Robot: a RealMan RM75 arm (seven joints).
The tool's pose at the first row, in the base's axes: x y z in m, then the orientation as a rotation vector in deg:
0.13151 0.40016 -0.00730 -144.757 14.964 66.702
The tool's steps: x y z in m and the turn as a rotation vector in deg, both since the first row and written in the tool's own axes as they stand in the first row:
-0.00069 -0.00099 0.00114 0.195 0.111 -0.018
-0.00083 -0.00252 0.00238 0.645 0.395 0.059
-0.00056 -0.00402 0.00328 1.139 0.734 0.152
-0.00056 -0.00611 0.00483 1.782 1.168 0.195
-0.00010 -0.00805 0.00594 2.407 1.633 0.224
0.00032 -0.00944 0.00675 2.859 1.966 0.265
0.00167 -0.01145 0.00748 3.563 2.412 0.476
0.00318 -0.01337 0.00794 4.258 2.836 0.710
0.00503 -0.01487 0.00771 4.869 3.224 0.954
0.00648 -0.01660 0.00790 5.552 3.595 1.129
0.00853 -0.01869 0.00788 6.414 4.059 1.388
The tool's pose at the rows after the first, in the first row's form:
0.13057 0.40153 -0.00723 -144.658 15.070 66.477
0.13008 0.40342 -0.00752 -144.463 15.473 65.970
0.13008 0.40514 -0.00792 -144.266 15.931 65.383
0.12964 0.40767 -0.00837 -143.988 16.422 64.599
0.12975 0.40987 -0.00894 -143.740 16.891 63.781
0.12989 0.41146 -0.00942 -143.558 17.253 63.202
0.13086 0.41356 -0.01043 -143.248 17.984 62.443
0.13210 0.41548 -0.01141 -142.929 18.731 61.723
0.13392 0.41673 -0.01233 -142.659 19.436 61.086
0.13525 0.41837 -0.01315 -142.302 20.081 60.416
0.13723 0.42025 -0.01422 -141.848 20.937 59.591

